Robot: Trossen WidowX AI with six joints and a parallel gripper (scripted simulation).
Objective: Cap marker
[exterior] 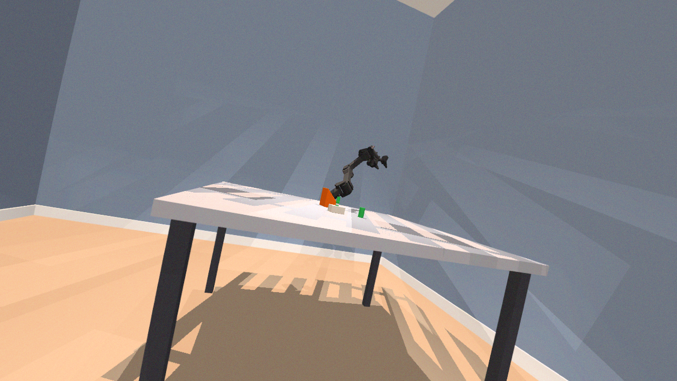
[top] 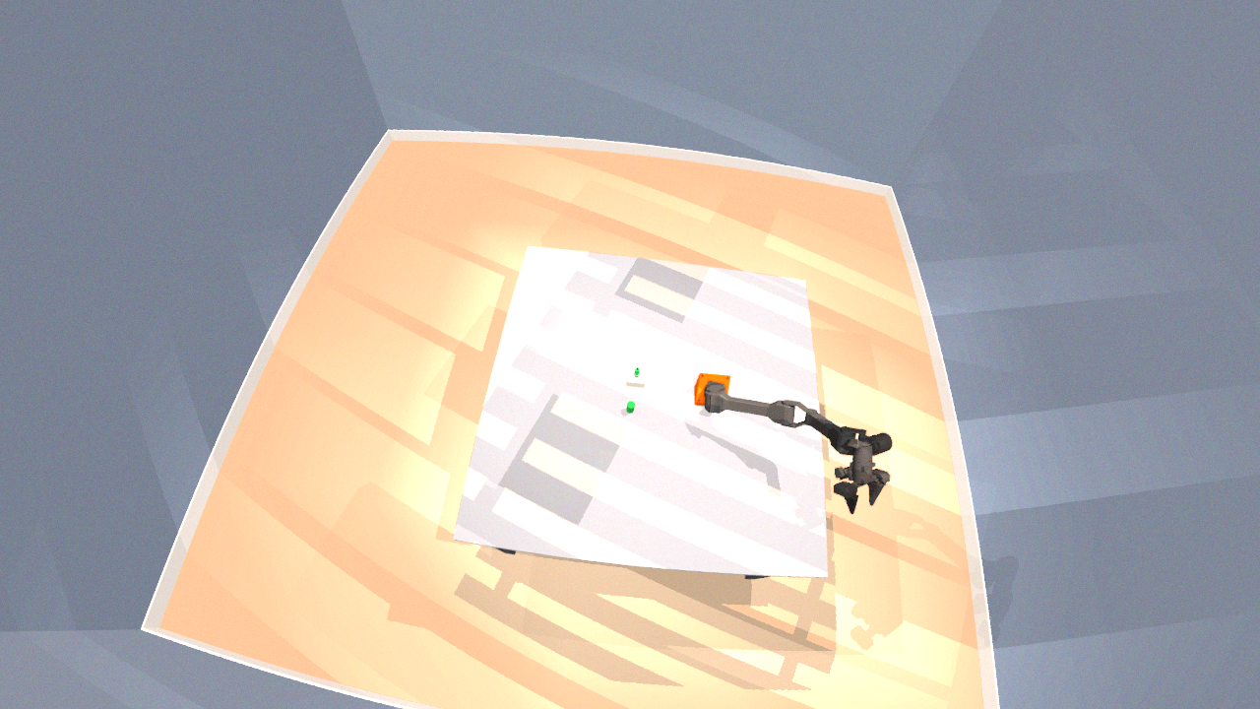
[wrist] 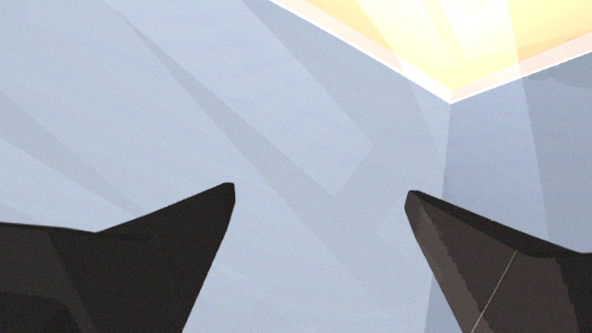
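Now: the green cap 720 mm ahead of my gripper tip, 350 mm to the right of it and 330 mm below it. Also, from my gripper tip: holder block 720 mm ahead, 480 mm to the right, 340 mm below.
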